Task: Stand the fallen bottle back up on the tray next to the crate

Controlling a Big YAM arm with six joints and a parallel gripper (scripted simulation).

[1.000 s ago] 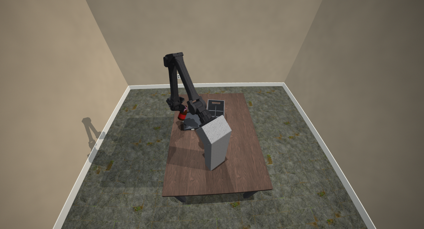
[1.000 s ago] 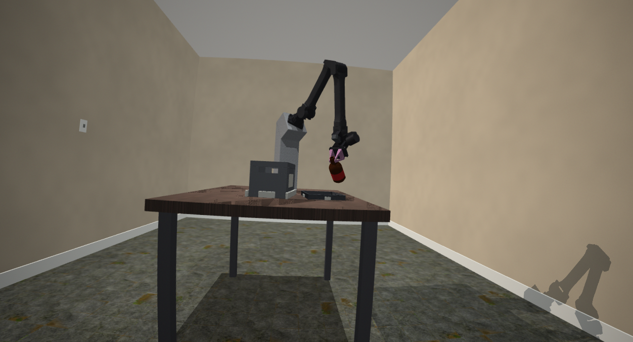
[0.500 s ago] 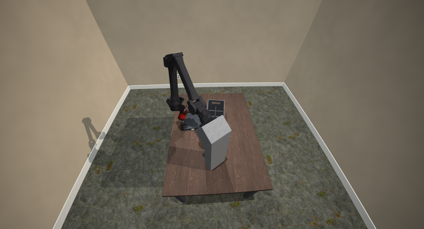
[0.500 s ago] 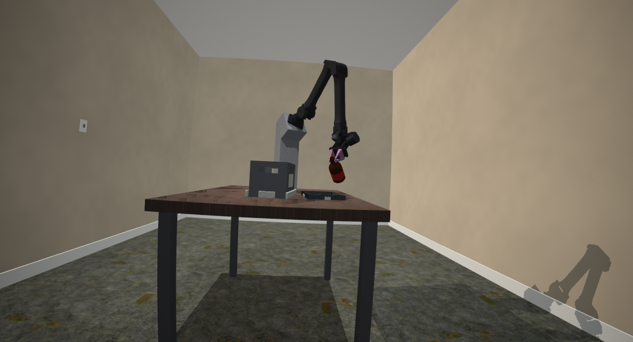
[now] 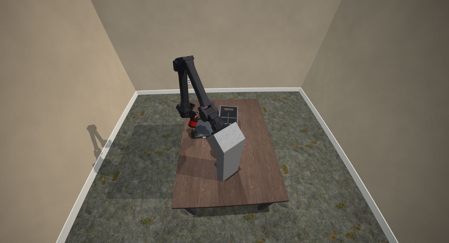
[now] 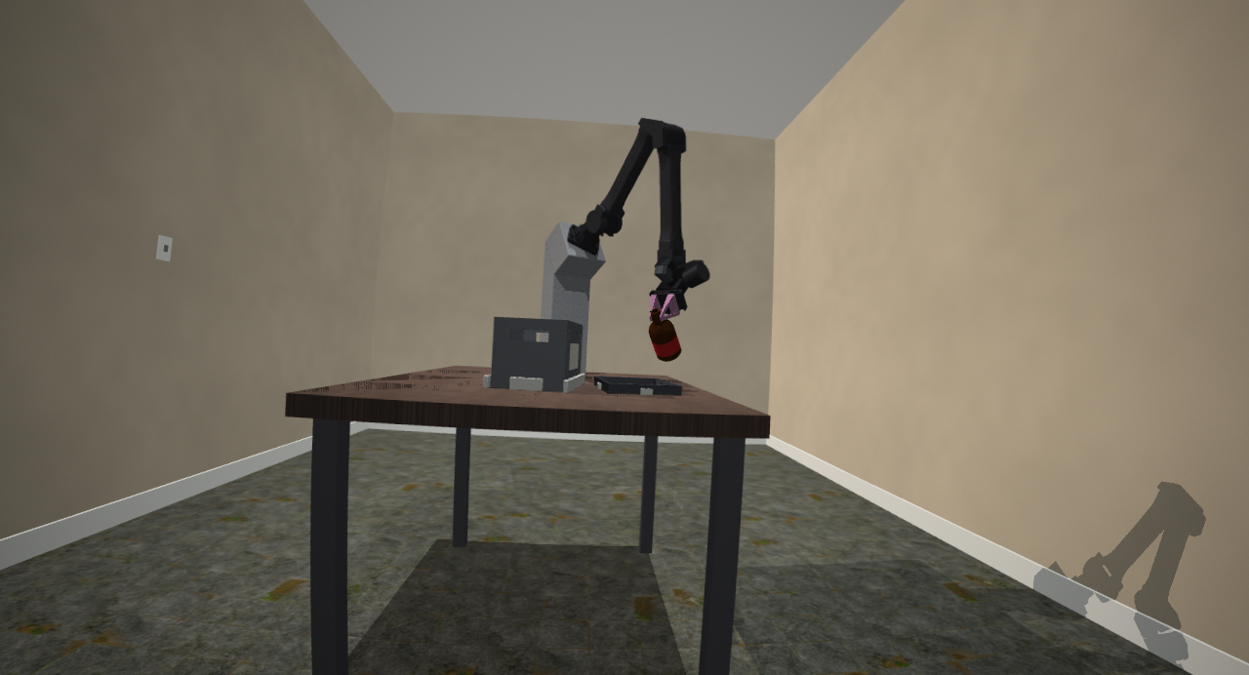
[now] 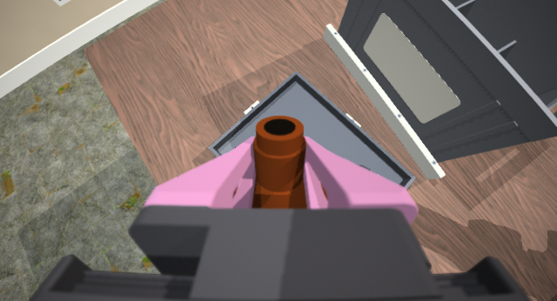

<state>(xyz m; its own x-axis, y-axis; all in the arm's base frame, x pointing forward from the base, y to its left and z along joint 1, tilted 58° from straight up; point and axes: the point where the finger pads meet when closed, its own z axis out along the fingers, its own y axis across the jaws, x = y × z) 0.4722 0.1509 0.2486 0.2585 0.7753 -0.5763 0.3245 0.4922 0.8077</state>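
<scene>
Right now my hand is 3 cm past the brown bottle, 2 cm to the right of it and 4 cm above it. Round my hand: dark grey tray 1 cm behind, 5 cm to the right, 19 cm below; then dark crate 3 cm ahead, 31 cm to the right, 12 cm below.
</scene>
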